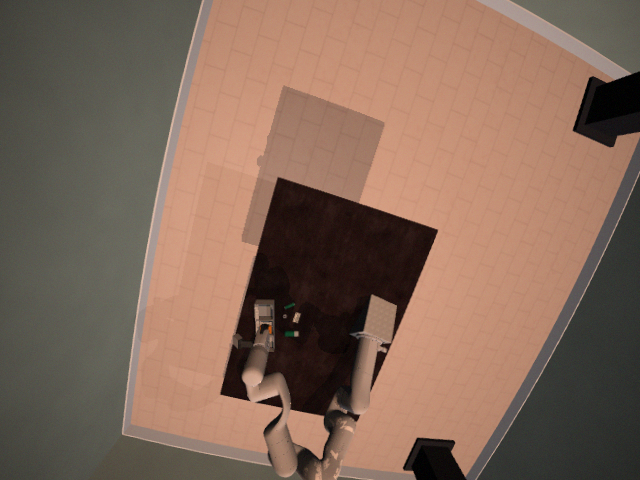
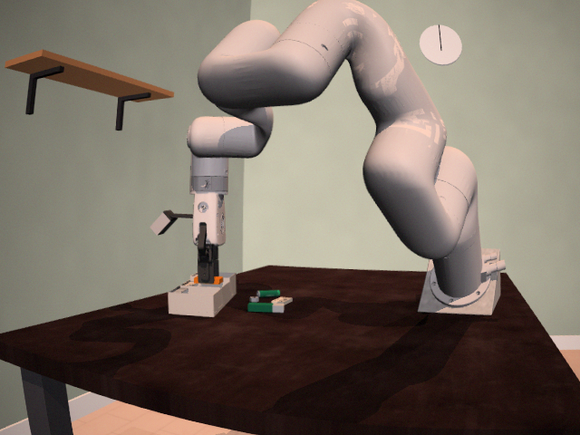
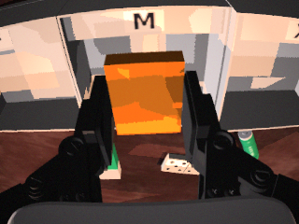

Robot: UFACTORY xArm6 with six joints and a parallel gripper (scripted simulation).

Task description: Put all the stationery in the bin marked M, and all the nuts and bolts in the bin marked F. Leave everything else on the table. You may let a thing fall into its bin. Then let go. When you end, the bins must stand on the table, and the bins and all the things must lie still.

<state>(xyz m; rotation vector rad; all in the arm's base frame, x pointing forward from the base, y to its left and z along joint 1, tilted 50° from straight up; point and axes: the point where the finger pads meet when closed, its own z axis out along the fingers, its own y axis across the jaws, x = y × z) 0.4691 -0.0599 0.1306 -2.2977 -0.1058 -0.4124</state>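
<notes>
Right now my hand is 1 cm short of the pale double bin and 4 cm above it. Round my hand: green block (13 cm behind, 2 cm to the left, 6 cm below); then orange block (2 cm below); then steel nut (7 cm behind, 6 cm to the right, 6 cm below).
</notes>
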